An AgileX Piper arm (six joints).
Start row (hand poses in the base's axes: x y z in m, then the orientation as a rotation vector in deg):
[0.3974 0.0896 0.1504 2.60 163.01 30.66]
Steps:
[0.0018 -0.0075 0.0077 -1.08 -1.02 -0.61]
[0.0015 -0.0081 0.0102 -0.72 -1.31 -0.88]
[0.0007 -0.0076 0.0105 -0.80 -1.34 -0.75]
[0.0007 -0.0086 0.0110 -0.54 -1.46 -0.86]
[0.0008 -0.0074 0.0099 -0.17 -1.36 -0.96]
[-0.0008 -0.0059 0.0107 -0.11 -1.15 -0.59]
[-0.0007 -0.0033 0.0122 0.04 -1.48 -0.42]
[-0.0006 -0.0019 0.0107 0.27 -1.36 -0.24]
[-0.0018 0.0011 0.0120 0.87 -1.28 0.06]
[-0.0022 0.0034 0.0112 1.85 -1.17 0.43]
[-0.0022 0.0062 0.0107 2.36 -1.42 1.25]
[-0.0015 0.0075 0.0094 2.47 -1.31 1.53]
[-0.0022 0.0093 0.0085 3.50 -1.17 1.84]
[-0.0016 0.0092 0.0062 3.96 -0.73 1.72]
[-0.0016 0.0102 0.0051 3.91 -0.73 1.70]
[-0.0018 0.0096 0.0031 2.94 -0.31 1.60]
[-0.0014 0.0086 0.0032 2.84 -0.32 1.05]
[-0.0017 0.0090 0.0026 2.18 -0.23 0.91]
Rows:
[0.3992 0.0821 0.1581 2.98 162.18 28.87]
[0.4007 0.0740 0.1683 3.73 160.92 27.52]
[0.4014 0.0664 0.1788 4.26 159.66 26.10]
[0.4021 0.0578 0.1898 4.97 158.20 25.01]
[0.4029 0.0504 0.1997 5.91 156.74 24.43]
[0.4021 0.0445 0.2104 6.41 155.53 24.05]
[0.4014 0.0412 0.2226 6.63 154.00 23.90]
[0.4008 0.0393 0.2333 6.70 152.58 24.12]
[0.3990 0.0404 0.2453 6.58 151.17 25.23]
[0.3968 0.0438 0.2565 6.31 149.72 27.75]
[0.3946 0.0500 0.2672 5.08 148.01 31.16]
[0.3931 0.0575 0.2766 3.57 146.35 34.78]
[0.3909 0.0668 0.2851 2.07 144.46 39.79]
[0.3893 0.0760 0.2913 1.04 142.65 45.34]
[0.3877 0.0862 0.2964 0.02 140.68 50.75]
[0.3859 0.0958 0.2995 -1.04 139.37 54.97]
[0.3845 0.1044 0.3027 -1.47 137.88 58.79]
[0.3828 0.1134 0.3053 -1.92 136.72 61.75]

